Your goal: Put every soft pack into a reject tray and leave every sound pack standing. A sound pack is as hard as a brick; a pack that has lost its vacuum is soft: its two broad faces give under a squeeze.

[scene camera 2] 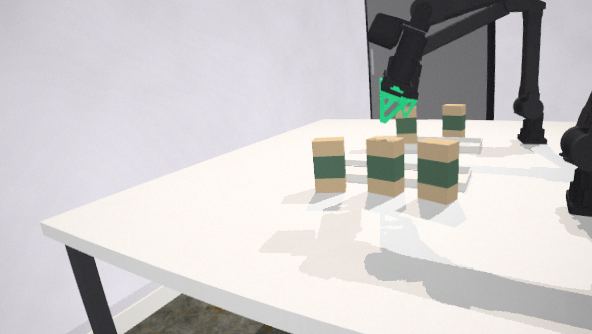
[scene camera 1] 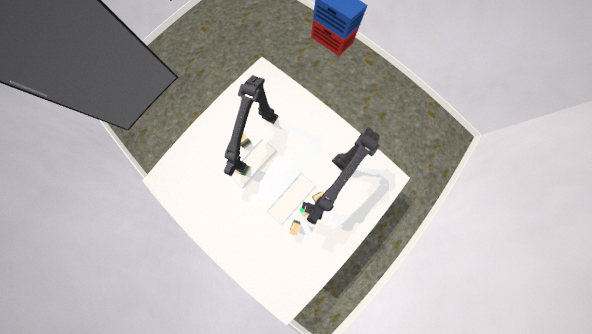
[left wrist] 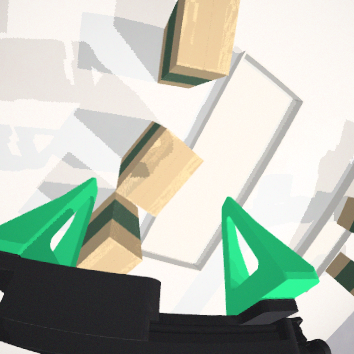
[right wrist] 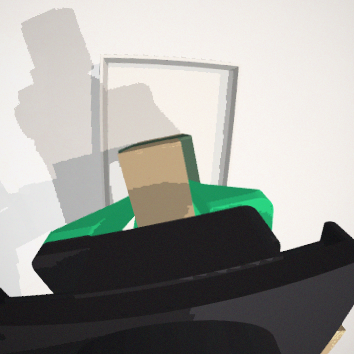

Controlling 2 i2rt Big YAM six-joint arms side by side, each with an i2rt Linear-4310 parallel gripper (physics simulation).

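Places are measured from the left arm's base along level axes (x ahead, y left, z up), in metres.
Where they show: left gripper, fingertip midpoint: (scene camera 2: 382,116) (scene camera 1: 307,213) (left wrist: 161,192); right gripper, fingertip midpoint: (scene camera 2: 404,116) (scene camera 1: 240,169) (right wrist: 165,192); left arm's base, link origin: (scene camera 2: 588,206) (scene camera 1: 340,162); right arm's base, link origin: (scene camera 2: 531,140) (scene camera 1: 270,116).
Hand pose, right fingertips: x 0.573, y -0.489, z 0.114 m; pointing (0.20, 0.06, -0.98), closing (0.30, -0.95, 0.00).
Each offset is from my right fingertips to the centre of the thing. Level surfaces: height alone.
Three tan packs with green bands stand beside the near reject tray @[dx -0.102, dy +0.405, dz -0.103 m] (scene camera 1: 291,198) (scene camera 2: 466,180) (left wrist: 225,155): one pack @[dx +0.024, dy +0.571, dz -0.044 m] (scene camera 1: 295,228) (scene camera 2: 329,166) (left wrist: 202,40) on the left in scene camera 2, a middle pack @[dx -0.120, dy +0.540, dz -0.044 m] (scene camera 2: 385,168) (left wrist: 162,175) and a right pack @[dx -0.251, dy +0.544, dz -0.044 m] (scene camera 1: 318,196) (scene camera 2: 437,172) (left wrist: 112,252). My left gripper (scene camera 1: 303,210) (scene camera 2: 395,118) (left wrist: 161,192) is open above the middle pack. My right gripper (scene camera 1: 242,168) (right wrist: 165,192) is shut on a pack @[dx -0.005, dy -0.002, dz -0.034 m] (scene camera 2: 406,126) (right wrist: 157,170) at the far tray @[dx -0.082, dy -0.004, dz -0.103 m] (scene camera 1: 260,157) (scene camera 2: 478,147) (right wrist: 233,95). Whether that pack's base touches the tray is unclear.
Another pack @[dx -0.157, dy -0.156, dz -0.044 m] (scene camera 1: 245,140) (scene camera 2: 454,121) stands by the far tray, close to my right arm (scene camera 1: 239,125). The trays and packs are on a white table @[dz -0.114 m] (scene camera 1: 215,220) (scene camera 2: 200,210). Blue and red crates (scene camera 1: 342,17) are stacked on the floor beyond it.
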